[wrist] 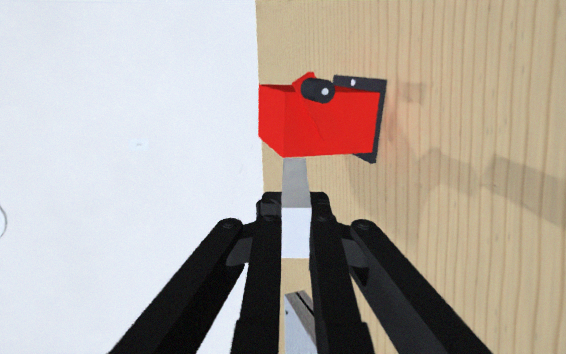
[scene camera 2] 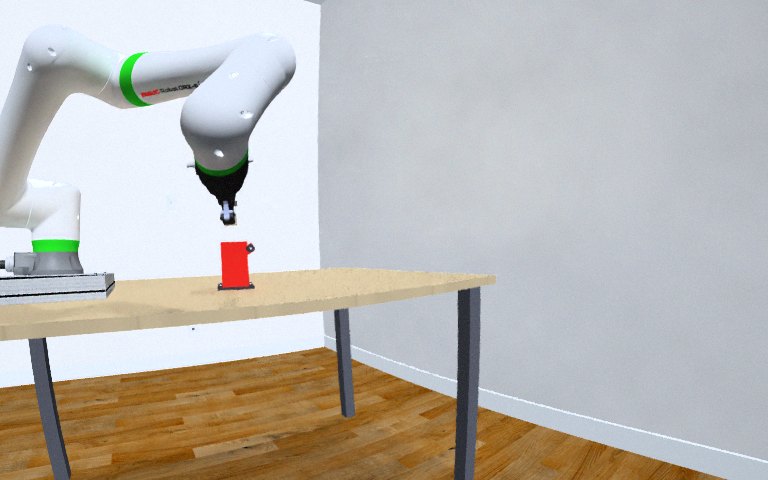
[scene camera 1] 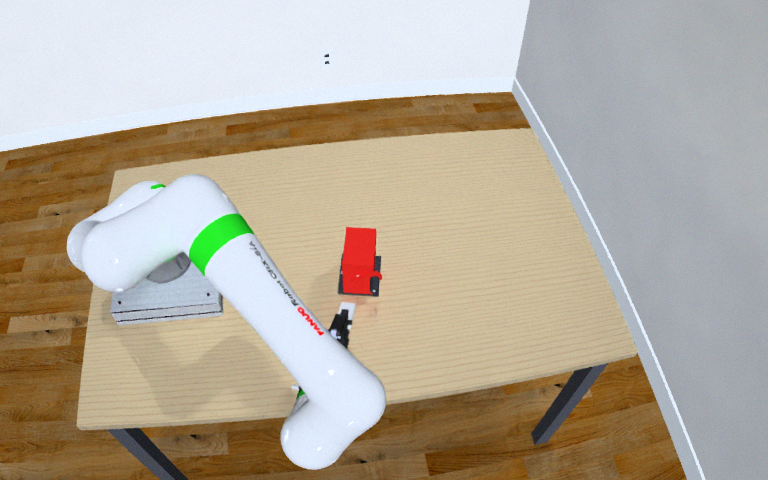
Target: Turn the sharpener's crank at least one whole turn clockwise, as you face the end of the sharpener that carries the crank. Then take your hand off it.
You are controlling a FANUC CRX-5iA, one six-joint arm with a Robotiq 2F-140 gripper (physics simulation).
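Places are measured from the arm's base along level axes (x ahead, y left, z up), in metres.
Where they show: gripper, between the fingertips: (wrist: 293, 177) (scene camera 2: 231, 223) (scene camera 1: 348, 305); arm's base, origin of its link: (scene camera 2: 56, 274).
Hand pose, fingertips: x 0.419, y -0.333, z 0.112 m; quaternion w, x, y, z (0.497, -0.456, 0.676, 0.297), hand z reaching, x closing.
Things, the pixels of their centre, and the offset from my fingertips. "spot": a spot on its surface instead. Level surfaces: height alone.
- red sharpener, a spot on its surface: (wrist: 332, 122) (scene camera 2: 237, 260) spot: dz -0.089, dx +0.057, dy +0.108 m
- black knob, a spot on its surface: (wrist: 317, 90) (scene camera 1: 374, 288) (scene camera 2: 251, 245) spot: dz -0.052, dx +0.079, dy +0.061 m
- wooden table, height of its surface: dz -0.168 m
The red sharpener (scene camera 1: 359, 253) (scene camera 2: 234, 264) (wrist: 332, 122) stands upright on its dark base plate (wrist: 381, 107). Its crank has a black knob (scene camera 1: 374, 284) (scene camera 2: 250, 248) (wrist: 317, 90). In scene camera 2 the knob is at the upper right edge of the body; in scene camera 1 it is at the near right corner. My gripper (scene camera 1: 347, 309) (scene camera 2: 228, 221) (wrist: 293, 177) is shut and empty, fingers pointing down. In scene camera 2 its tips are above the top of the sharpener, with a gap. In scene camera 1 they show at its near end, left of the knob. They are apart from the crank.
The sharpener stands on the wooden table (scene camera 1: 464, 226) (scene camera 2: 368, 285). The arm's metal base plate (scene camera 1: 167, 302) (scene camera 2: 56, 286) is at the left of the table. The white arm (scene camera 1: 283, 305) (scene camera 2: 169, 73) reaches over the table's near left part. A grey wall (scene camera 1: 668, 169) (scene camera 2: 538, 169) rises at the right.
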